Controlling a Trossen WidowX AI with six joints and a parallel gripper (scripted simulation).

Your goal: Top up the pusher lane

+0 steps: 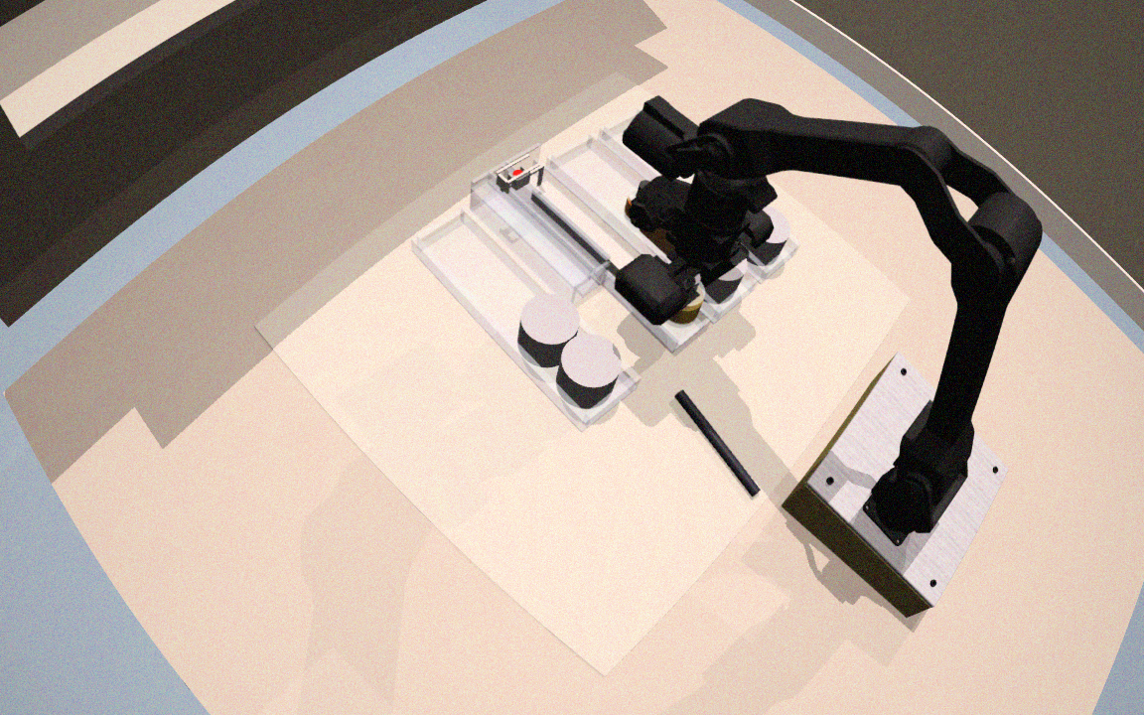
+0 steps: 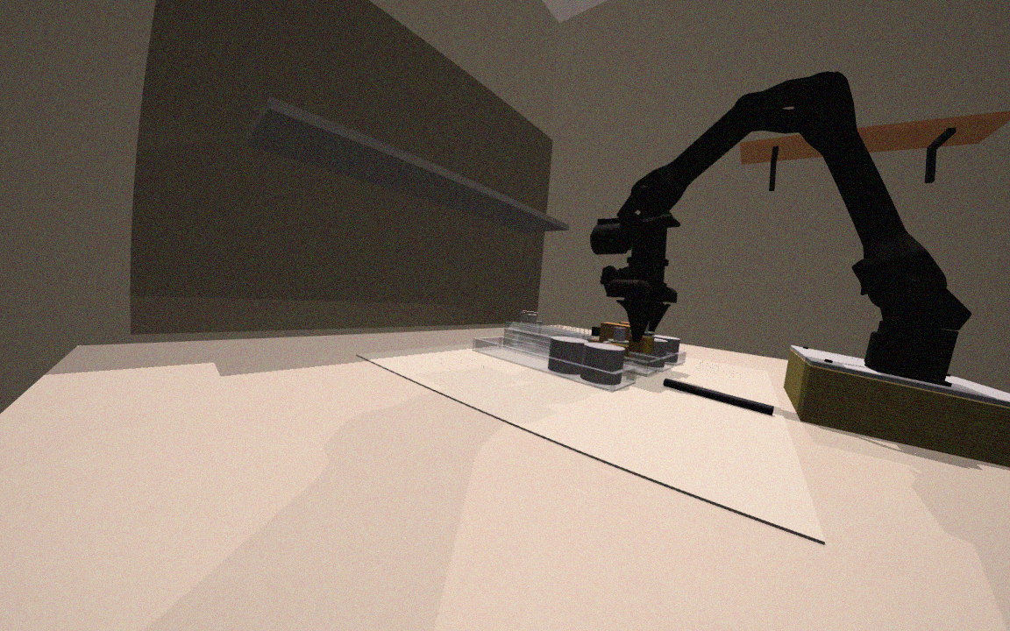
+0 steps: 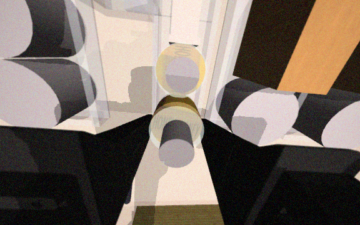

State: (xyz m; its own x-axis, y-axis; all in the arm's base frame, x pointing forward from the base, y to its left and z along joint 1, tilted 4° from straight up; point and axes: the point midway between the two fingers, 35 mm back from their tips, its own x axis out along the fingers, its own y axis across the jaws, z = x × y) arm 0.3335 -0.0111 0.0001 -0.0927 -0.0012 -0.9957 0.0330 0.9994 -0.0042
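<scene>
My gripper tip is now 13 cm past the black rod, 7 cm to the right of it and 5 cm above it.
</scene>
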